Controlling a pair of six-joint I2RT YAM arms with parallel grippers.
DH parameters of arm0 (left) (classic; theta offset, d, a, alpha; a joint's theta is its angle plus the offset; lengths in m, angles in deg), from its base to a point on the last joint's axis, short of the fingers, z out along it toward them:
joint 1: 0 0.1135 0.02 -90
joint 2: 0 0 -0.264 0
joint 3: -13.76 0 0.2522 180
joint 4: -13.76 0 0.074 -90
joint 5: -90 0 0 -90
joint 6: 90 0.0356 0 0
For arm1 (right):
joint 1: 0 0.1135 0.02 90
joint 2: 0 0 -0.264 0
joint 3: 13.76 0 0.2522 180
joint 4: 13.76 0 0.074 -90
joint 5: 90 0 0 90
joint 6: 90 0.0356 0 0
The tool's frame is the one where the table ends.
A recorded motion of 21 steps. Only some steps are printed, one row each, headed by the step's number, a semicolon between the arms.
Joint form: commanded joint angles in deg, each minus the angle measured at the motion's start. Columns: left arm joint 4, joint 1, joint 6, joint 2, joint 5, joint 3; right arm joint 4, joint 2, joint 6, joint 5, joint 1, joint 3.
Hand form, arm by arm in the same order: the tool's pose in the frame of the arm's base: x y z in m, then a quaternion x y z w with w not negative. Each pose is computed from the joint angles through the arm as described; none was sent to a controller.
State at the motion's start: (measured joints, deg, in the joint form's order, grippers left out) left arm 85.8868 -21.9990 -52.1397 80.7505 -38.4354 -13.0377; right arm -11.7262 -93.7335 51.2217 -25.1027 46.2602 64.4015
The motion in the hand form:
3: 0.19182 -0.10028 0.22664 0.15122 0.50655 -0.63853 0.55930; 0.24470 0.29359 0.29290 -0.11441 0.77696 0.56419 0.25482
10: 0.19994 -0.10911 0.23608 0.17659 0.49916 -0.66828 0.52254; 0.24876 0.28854 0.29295 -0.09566 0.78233 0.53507 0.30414
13: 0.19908 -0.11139 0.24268 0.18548 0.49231 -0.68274 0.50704; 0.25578 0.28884 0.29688 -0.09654 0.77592 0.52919 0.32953
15: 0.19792 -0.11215 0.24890 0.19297 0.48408 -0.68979 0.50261; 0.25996 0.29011 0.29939 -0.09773 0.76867 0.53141 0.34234
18: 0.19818 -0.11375 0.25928 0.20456 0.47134 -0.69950 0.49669; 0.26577 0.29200 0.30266 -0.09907 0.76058 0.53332 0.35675
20: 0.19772 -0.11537 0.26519 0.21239 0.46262 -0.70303 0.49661; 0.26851 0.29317 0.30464 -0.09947 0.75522 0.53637 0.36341
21: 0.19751 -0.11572 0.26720 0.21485 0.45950 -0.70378 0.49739; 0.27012 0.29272 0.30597 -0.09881 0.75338 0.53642 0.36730
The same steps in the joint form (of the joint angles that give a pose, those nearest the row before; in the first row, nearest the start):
3: 16.77 0.25 -2.85 1.69 0.15 -0.94; -0.07 0.78 -0.45 -0.29 1.64 1.78
10: 16.91 -0.55 -7.09 3.20 -4.18 -4.77; -0.14 1.34 -2.82 5.83 1.21 1.25
13: 16.90 -0.99 -9.53 2.43 -5.66 -5.80; -1.09 0.56 -4.44 7.25 0.59 2.43
15: 16.94 -1.20 -10.78 1.53 -6.42 -6.55; -2.42 -0.11 -4.97 7.58 0.30 3.13
18: 16.95 -1.42 -12.67 0.61 -7.55 -8.27; -3.73 -1.09 -5.60 7.91 -0.09 4.31
20: 16.90 -1.81 -13.11 0.06 -7.88 -9.22; -4.63 -1.59 -5.72 7.95 -0.26 4.89
21: 16.89 -1.90 -13.20 -0.14 -7.95 -9.52; -4.82 -1.69 -5.85 8.04 -0.46 5.16

